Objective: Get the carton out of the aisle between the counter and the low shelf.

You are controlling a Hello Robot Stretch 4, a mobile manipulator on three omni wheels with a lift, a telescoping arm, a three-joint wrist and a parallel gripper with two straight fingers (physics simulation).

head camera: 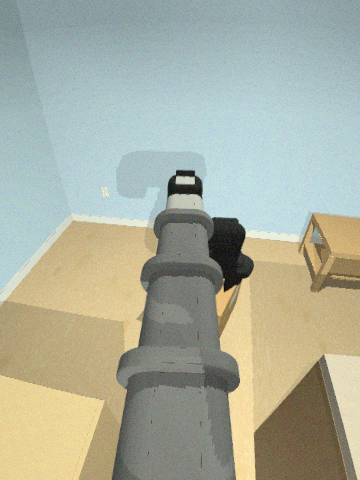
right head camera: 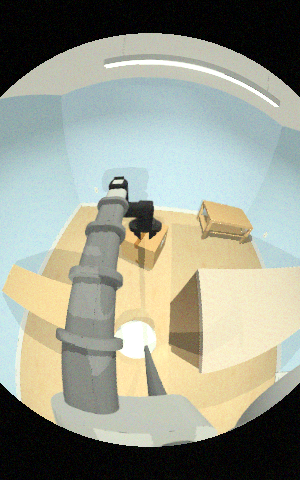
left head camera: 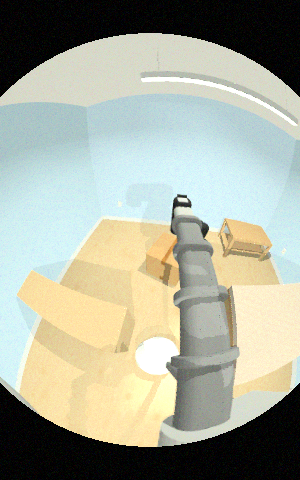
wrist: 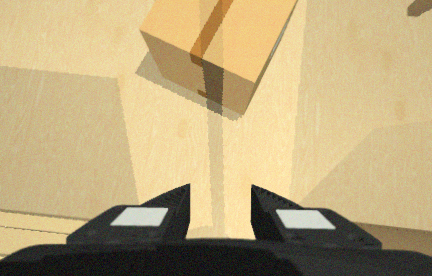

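Where they show: gripper, fingertip midpoint: (right head camera: 144, 237) (wrist: 220, 202); robot's base at its link origin: (right head camera: 135, 338) (left head camera: 156, 354).
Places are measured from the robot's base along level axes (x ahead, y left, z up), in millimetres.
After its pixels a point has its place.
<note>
The brown carton (left head camera: 161, 252) {x 1116, y 4, z 378 mm} (right head camera: 154, 246) {x 961, y -221, z 379 mm} (wrist: 235, 40) {x 1048, y -151, z 378 mm} stands on the floor beyond the far ends of the low shelf (head camera: 45, 415) {x 309, y 454, z 582 mm} (left head camera: 75, 310) {x 259, y 666, z 582 mm} (right head camera: 40, 295) {x 253, y 818, z 582 mm} and the counter (head camera: 347, 400) {x 294, y -417, z 883 mm} (left head camera: 265, 330) {x 76, y -589, z 882 mm} (right head camera: 245, 315) {x 68, y -657, z 883 mm}. It is turned at an angle, with a darker tape strip on top. In the head camera view the arm hides most of it. My gripper (right head camera: 145, 236) {x 529, y -89, z 1029 mm} (wrist: 220, 202) {x 529, y -89, z 1029 mm} is open, with a gap between its fingers and nothing in it. It hangs above floor level and points down. In the wrist view the carton lies ahead of the fingertips, apart from them.
A small wooden table (head camera: 340, 235) {x 1628, y -1256, z 423 mm} (left head camera: 247, 232) {x 1572, y -1482, z 422 mm} (right head camera: 227, 214) {x 1585, y -1512, z 422 mm} stands at the back right near the blue wall (head camera: 200, 100) {x 2247, y -97, z 1257 mm}. My extended grey arm (head camera: 180, 320) {x 207, y -1, z 1358 mm} (left head camera: 200, 300) {x 160, y 9, z 1361 mm} (right head camera: 95, 280) {x 161, y -11, z 1361 mm} reaches over the aisle. A bright white disc (left head camera: 156, 355) {x 3, y 5, z 187 mm} (right head camera: 136, 340) {x -10, y -15, z 187 mm} shows low between the shelf and the counter.
</note>
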